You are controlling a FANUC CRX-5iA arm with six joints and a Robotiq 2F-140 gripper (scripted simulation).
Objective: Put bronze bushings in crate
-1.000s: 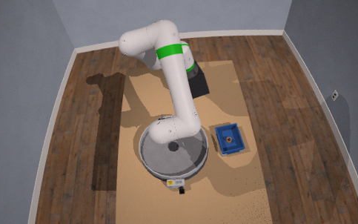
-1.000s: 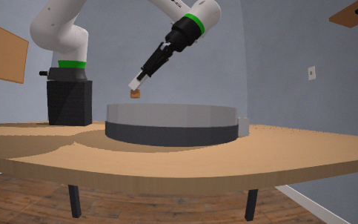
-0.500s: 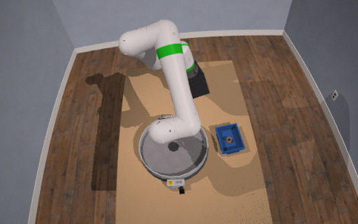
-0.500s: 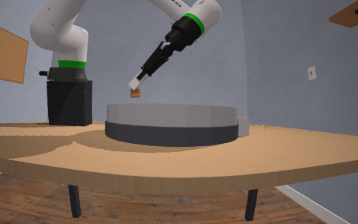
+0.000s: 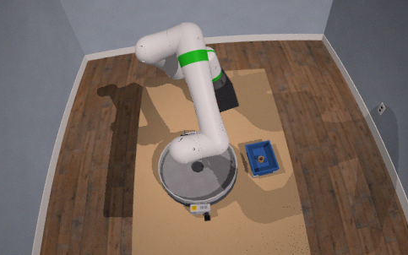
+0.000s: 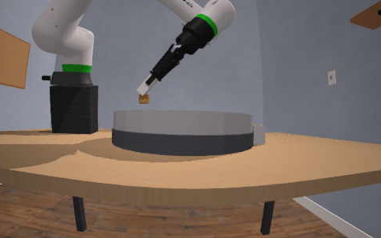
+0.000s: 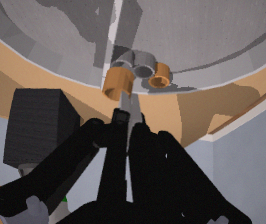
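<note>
My hand is 390 mm to the right of the blue crate, 150 mm above it and 80 mm short of it. From my hand the other things lie so: grey turning table: 120 mm below, 110 mm ahead, 40 mm to the left.
</note>
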